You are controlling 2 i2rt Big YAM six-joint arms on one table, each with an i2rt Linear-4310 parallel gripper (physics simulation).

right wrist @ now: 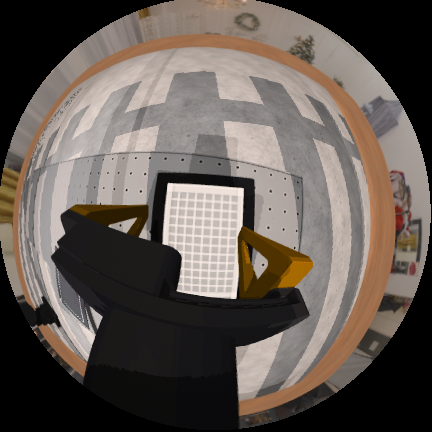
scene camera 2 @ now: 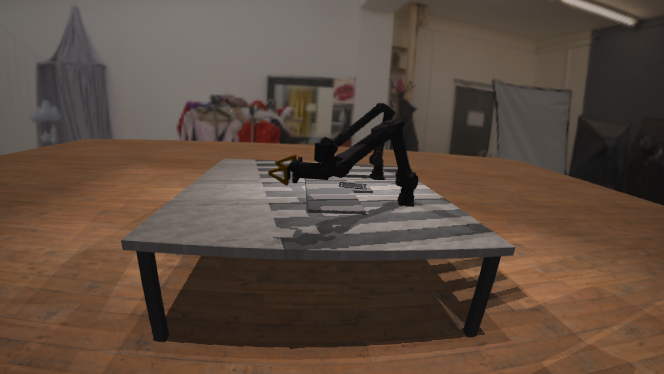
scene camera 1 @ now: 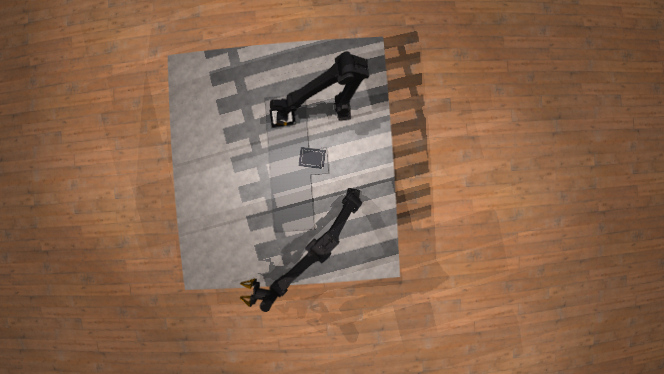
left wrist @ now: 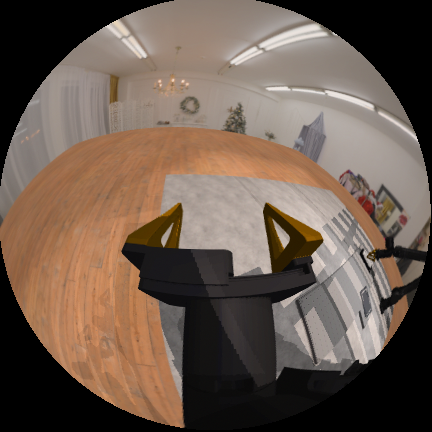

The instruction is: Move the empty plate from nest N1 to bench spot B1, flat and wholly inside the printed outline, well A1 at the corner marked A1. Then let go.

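Frame: origin at the left arm's base, x ahead, y left, z up, level; millimetres.
Seen in the pictures: left gripper, fingertip midpoint: [scene camera 2: 272,167] [scene camera 1: 240,290] [left wrist: 223,206]; right gripper, fingertip midpoint: [right wrist: 192,221] [scene camera 1: 278,117] [left wrist: 367,255]; left arm's base at its link origin: [scene camera 2: 405,202] [scene camera 1: 352,197]; right arm's base at its link origin: [scene camera 2: 377,178] [scene camera 1: 343,111].
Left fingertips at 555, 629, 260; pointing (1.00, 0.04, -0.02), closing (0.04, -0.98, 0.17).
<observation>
Offsets run from my left fingertips to a thing's middle, as dx, dy, dz. "pt": to the spot under its first point. Level surfaces: height alone.
The white well plate {+14, -1076, -228} [right wrist: 203,225] [scene camera 1: 289,116] lies flat in its black nest [right wrist: 157,193] [scene camera 1: 273,111] on the perforated board {dz -247} [right wrist: 273,193]. My right gripper [right wrist: 192,221] [scene camera 1: 281,119] is open and hangs over the plate, one finger on each long side. I cannot tell whether the fingers touch it. A dark rectangle with a pale outline {pt -239, -837, -246} [scene camera 1: 312,158] [left wrist: 365,301] [scene camera 2: 353,185] lies mid-table, between the two arms. My left gripper [scene camera 1: 246,290] [scene camera 2: 281,171] [left wrist: 223,206] is open and empty, held out past the table's edge.
The grey table {dz -260} [scene camera 1: 199,139] [scene camera 2: 208,222] stands on a wooden floor. Both arm bases stand along one side of it. The right arm [left wrist: 398,252] shows small in the left wrist view.
</observation>
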